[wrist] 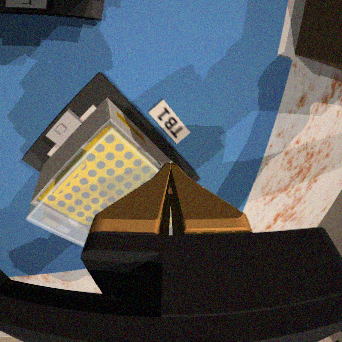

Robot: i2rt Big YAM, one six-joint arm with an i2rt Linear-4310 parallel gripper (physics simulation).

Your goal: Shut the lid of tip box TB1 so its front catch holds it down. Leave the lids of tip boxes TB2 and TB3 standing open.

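Places are measured from the arm's base along level axes (x right, y down, z ahead), in metres.
Pixels of known places: gripper, fingertip midpoint: (pixel 170 170).
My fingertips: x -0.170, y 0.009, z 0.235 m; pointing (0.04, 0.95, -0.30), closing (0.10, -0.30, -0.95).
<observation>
For each thing: its top centre in the pictures, then the offset to it from my fingertips. "*": a spot on its surface instead. Level surfaces: height alone.
- Tip box TB1, middle of its top: (pixel 143 212) dz +0.017, dx -0.034, dy +0.000 m
- yellow tip rack, middle of its top: (pixel 132 221) dz +0.025, dx -0.042, dy +0.000 m
- light-grey front catch, surface spot: (pixel 63 127) * dz +0.071, dx +0.010, dy +0.059 m
- white label reading TB1, surface spot: (pixel 169 121) * dz -0.023, dx +0.004, dy +0.075 m
- blue mat, its level: dy +0.077 m
- dark base plate, surface spot: (pixel 101 84) * dz +0.039, dx +0.040, dy +0.070 m
- dark box, surface spot: (pixel 65 9) * dz +0.064, dx +0.096, dy +0.070 m
- speckled white table, its level: dy +0.081 m
Tip box TB1 (pixel 72 157) stands turned at an angle left of centre in the wrist view, with a grey body and a yellow tip rack (pixel 100 175) full of round grey holes. Its clear lid (pixel 57 225) shows as a pale see-through edge along the lower left; how far it is tilted I cannot tell. The light-grey front catch (pixel 63 127) is at the box's upper-left side. My gripper (pixel 170 170) is shut and empty, its tips over the box's right corner in the view, hiding the lower-right part of box and lid. No label reading TB2 or TB3 shows.
A white label reading TB1 (pixel 169 121) lies on the blue mat (pixel 200 30) beside the dark base plate (pixel 101 84). Part of another dark box (pixel 65 9) shows at the top left. A dark brown block (pixel 321 32) is at the upper right, above the speckled white table (pixel 295 165).
</observation>
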